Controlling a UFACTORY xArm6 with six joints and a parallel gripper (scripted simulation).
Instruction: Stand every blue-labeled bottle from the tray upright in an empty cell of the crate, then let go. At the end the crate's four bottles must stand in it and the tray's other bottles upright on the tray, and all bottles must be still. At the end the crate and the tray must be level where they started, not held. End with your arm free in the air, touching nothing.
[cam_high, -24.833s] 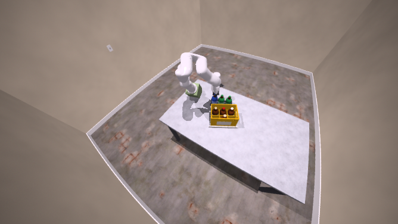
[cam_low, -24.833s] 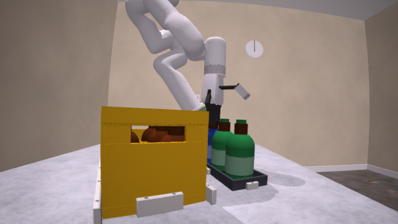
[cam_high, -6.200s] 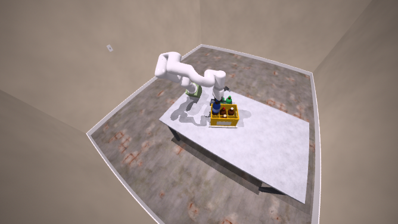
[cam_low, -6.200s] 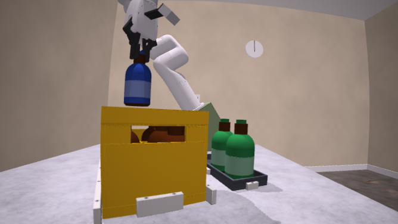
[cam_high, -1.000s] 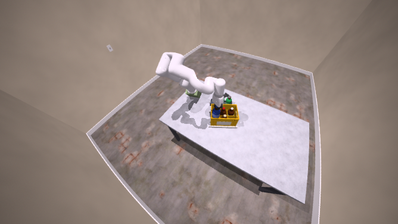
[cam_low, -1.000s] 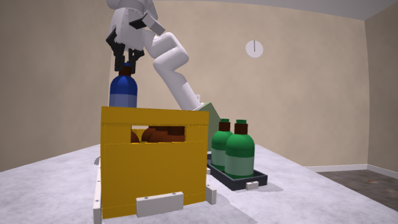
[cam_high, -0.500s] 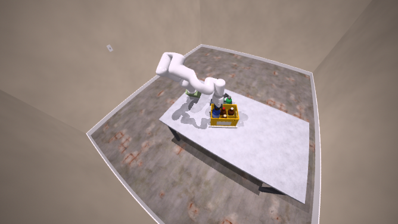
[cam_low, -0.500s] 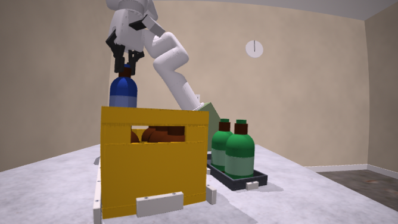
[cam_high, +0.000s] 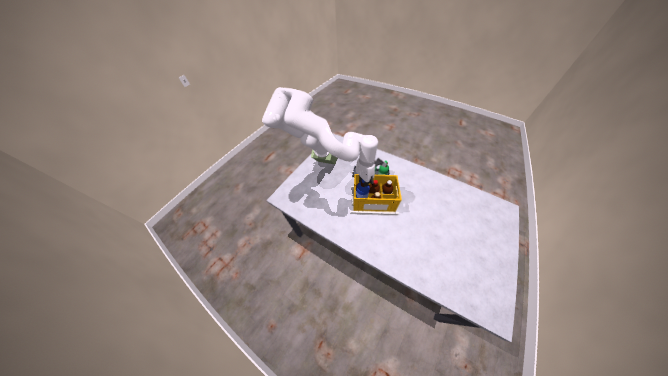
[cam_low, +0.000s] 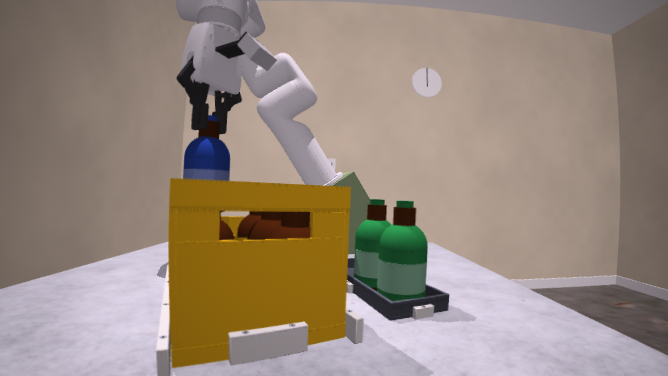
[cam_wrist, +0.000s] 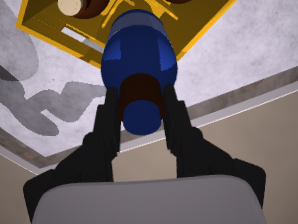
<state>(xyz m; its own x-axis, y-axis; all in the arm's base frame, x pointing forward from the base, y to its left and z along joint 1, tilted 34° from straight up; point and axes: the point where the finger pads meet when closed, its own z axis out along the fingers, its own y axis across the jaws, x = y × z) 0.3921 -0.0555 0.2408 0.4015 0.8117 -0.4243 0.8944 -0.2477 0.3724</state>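
The blue-labeled bottle is 7 cm below my hand. Also, from my hand: dark tray 7 cm behind, 29 cm to the left, 27 cm below; yellow crate 6 cm ahead, 8 cm to the left, 20 cm below.
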